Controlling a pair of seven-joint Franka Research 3 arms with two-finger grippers.
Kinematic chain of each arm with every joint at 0, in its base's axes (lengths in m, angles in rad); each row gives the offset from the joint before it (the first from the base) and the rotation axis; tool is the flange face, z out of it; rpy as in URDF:
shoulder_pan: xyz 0 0 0.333 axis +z
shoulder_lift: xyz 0 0 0 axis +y
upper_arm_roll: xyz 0 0 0.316 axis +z
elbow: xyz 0.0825 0 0 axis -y
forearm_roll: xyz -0.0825 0 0.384 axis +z
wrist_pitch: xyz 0 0 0 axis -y
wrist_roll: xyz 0.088 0 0 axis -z
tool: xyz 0 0 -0.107 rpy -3.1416 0 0
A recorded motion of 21 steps. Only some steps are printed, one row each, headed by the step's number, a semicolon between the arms.
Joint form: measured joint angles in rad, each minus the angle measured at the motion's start. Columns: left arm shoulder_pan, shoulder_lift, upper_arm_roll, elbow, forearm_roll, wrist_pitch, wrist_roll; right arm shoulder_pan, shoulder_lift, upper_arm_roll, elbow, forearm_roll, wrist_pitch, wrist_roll.
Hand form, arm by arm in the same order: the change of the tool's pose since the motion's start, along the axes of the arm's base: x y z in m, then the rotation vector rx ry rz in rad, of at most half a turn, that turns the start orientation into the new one. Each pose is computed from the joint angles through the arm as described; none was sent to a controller.
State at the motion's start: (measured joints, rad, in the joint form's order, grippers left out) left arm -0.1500 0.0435 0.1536 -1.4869 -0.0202 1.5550 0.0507; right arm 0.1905 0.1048 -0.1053 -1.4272 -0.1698 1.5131 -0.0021
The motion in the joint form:
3: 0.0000 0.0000 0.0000 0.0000 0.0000 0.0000 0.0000; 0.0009 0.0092 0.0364 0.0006 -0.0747 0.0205 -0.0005
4: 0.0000 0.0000 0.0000 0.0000 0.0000 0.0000 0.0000; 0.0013 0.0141 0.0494 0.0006 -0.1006 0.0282 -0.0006
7: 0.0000 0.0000 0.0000 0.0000 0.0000 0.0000 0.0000; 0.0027 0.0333 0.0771 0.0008 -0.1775 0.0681 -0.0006
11: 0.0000 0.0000 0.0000 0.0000 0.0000 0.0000 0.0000; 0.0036 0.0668 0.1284 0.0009 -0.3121 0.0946 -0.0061
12: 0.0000 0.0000 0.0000 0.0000 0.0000 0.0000 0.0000; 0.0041 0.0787 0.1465 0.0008 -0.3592 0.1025 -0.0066
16: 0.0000 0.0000 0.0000 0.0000 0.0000 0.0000 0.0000; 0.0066 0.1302 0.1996 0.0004 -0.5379 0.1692 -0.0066
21: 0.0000 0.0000 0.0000 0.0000 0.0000 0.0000 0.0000; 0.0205 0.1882 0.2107 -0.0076 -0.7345 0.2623 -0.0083
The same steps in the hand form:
3: 0.0000 0.0000 0.0000 0.0000 0.0000 0.0000; 0.0043 0.0135 -0.0018 -0.0701 -0.0184 0.0394
4: 0.0000 0.0000 0.0000 0.0000 0.0000 0.0000; 0.0063 0.0187 -0.0034 -0.0943 -0.0241 0.0541
7: 0.0000 0.0000 0.0000 0.0000 0.0000 0.0000; 0.0155 0.0297 -0.0089 -0.1653 -0.0539 0.0935
11: 0.0000 0.0000 0.0000 0.0000 0.0000 0.0000; 0.0264 0.0492 -0.0216 -0.2906 -0.0666 0.1645
12: 0.0000 0.0000 0.0000 0.0000 0.0000 0.0000; 0.0299 0.0565 -0.0261 -0.3336 -0.0712 0.1893
16: 0.0000 0.0000 0.0000 0.0000 0.0000 0.0000; 0.0483 0.0814 -0.0440 -0.4891 -0.1197 0.2908
21: 0.0000 0.0000 0.0000 0.0000 0.0000 0.0000; 0.0709 0.0968 -0.0674 -0.6604 -0.1763 0.4028

